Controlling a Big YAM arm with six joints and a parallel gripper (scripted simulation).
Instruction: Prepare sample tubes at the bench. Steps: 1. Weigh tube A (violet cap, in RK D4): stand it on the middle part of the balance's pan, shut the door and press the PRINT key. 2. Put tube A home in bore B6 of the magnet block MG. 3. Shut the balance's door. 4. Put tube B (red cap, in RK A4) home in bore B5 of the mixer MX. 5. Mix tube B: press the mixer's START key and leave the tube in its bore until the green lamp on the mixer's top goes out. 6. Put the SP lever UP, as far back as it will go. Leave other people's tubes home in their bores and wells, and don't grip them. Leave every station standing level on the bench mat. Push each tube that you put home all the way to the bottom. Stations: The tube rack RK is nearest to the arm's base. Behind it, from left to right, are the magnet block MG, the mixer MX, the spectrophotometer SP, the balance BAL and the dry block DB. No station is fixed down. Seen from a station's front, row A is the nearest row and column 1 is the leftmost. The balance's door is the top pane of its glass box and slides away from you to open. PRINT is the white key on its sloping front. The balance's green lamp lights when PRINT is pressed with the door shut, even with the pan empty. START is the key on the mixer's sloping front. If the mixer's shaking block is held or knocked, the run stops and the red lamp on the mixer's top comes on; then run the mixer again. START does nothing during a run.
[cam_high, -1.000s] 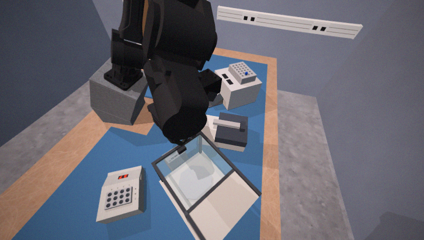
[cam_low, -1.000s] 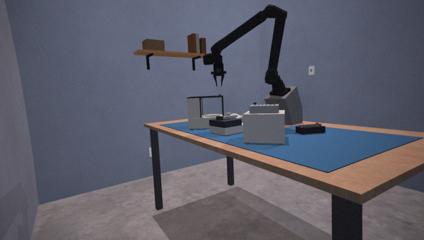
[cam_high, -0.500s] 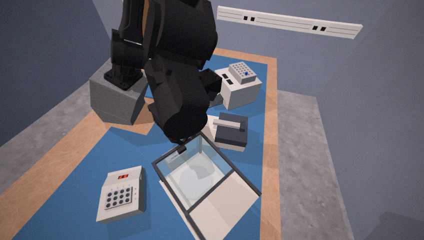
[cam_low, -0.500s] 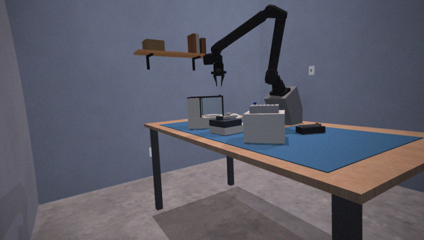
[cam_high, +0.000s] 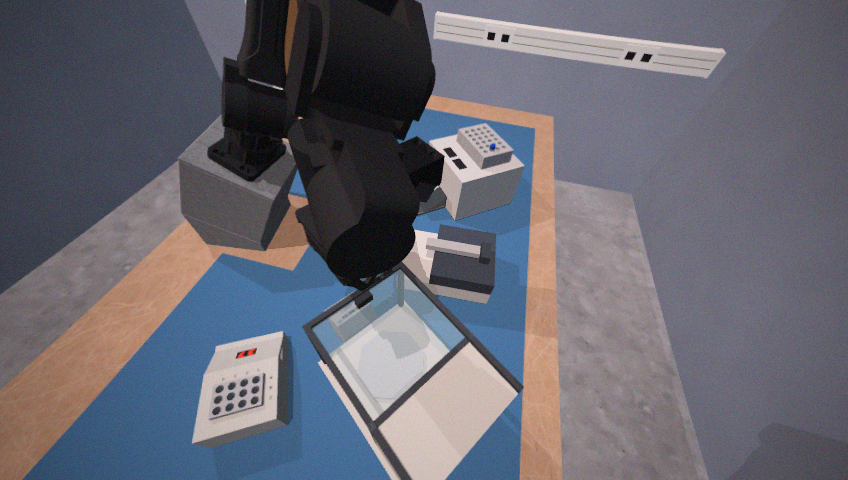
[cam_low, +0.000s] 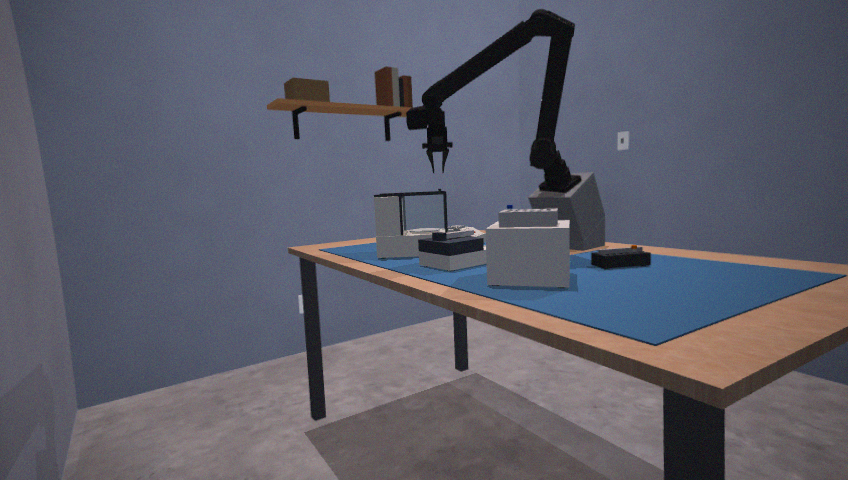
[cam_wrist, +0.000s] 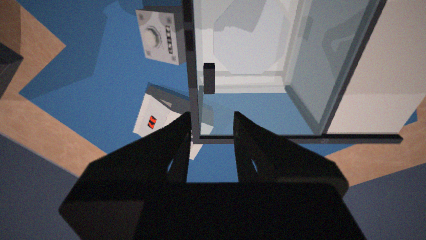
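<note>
The balance door lies 20 mm ahead of my hand, 10 mm to the right of it and 70 mm below it. The rest, counted from my hand: dry block DB (170 mm behind, 120 mm to the right, 250 mm below); SP lever (80 mm ahead, 240 mm to the left, 190 mm below); white print key (80 mm behind, 50 mm to the left, 210 mm below).
</note>
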